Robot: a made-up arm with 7 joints. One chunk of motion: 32 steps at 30 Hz.
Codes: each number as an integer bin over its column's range. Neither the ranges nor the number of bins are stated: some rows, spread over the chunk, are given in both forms.
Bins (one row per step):
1: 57 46 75 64 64 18
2: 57 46 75 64 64 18
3: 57 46 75 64 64 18
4: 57 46 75 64 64 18
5: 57 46 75 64 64 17
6: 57 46 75 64 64 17
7: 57 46 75 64 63 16
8: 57 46 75 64 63 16
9: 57 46 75 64 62 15
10: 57 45 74 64 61 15
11: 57 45 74 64 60 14
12: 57 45 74 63 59 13
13: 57 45 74 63 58 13
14: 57 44 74 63 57 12
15: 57 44 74 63 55 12
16: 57 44 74 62 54 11
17: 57 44 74 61 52 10
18: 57 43 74 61 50 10
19: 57 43 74 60 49 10
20: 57 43 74 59 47 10
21: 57 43 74 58 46 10
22: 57 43 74 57 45 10
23: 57 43 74 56 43 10
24: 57 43 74 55 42 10
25: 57 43 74 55 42 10
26: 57 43 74 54 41 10
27: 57 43 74 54 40 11
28: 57 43 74 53 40 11
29: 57 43 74 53 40 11
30: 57 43 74 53 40 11
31: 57 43 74 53 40 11
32: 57 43 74 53 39 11
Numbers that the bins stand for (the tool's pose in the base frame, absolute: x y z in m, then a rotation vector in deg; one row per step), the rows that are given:
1: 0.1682 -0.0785 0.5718 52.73 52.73 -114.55
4: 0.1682 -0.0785 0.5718 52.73 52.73 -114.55
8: 0.1682 -0.0785 0.5718 52.73 49.09 -121.82
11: 0.1682 -0.1009 0.5494 52.73 38.18 -129.09
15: 0.1682 -0.1233 0.5494 49.09 20.00 -136.36
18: 0.1682 -0.1458 0.5494 41.82 1.82 -143.64
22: 0.1682 -0.1458 0.5494 27.27 -16.36 -143.64
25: 0.1682 -0.1458 0.5494 20.00 -27.27 -143.64
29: 0.1682 -0.1458 0.5494 12.73 -34.55 -140.00
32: 0.1682 -0.1458 0.5494 12.73 -38.18 -140.00
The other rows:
2: 0.1682 -0.0785 0.5718 52.73 52.73 -114.55
3: 0.1682 -0.0785 0.5718 52.73 52.73 -114.55
5: 0.1682 -0.0785 0.5718 52.73 52.73 -118.18
6: 0.1682 -0.0785 0.5718 52.73 52.73 -118.18
7: 0.1682 -0.0785 0.5718 52.73 49.09 -121.82
9: 0.1682 -0.0785 0.5718 52.73 45.45 -125.45
10: 0.1682 -0.1009 0.5494 52.73 41.82 -125.45
12: 0.1682 -0.1009 0.5494 49.09 34.55 -132.73
13: 0.1682 -0.1009 0.5494 49.09 30.91 -132.73
14: 0.1682 -0.1233 0.5494 49.09 27.27 -136.36
16: 0.1682 -0.1233 0.5494 45.45 16.36 -140.00
17: 0.1682 -0.1233 0.5494 41.82 9.09 -143.64
19: 0.1682 -0.1458 0.5494 38.18 -1.82 -143.64
20: 0.1682 -0.1458 0.5494 34.55 -9.09 -143.64
21: 0.1682 -0.1458 0.5494 30.91 -12.73 -143.64
23: 0.1682 -0.1458 0.5494 23.64 -23.64 -143.64
24: 0.1682 -0.1458 0.5494 20.00 -27.27 -143.64
26: 0.1682 -0.1458 0.5494 16.36 -30.91 -143.64
27: 0.1682 -0.1458 0.5494 16.36 -34.55 -140.00
28: 0.1682 -0.1458 0.5494 12.73 -34.55 -140.00
30: 0.1682 -0.1458 0.5494 12.73 -34.55 -140.00
31: 0.1682 -0.1458 0.5494 12.73 -34.55 -140.00

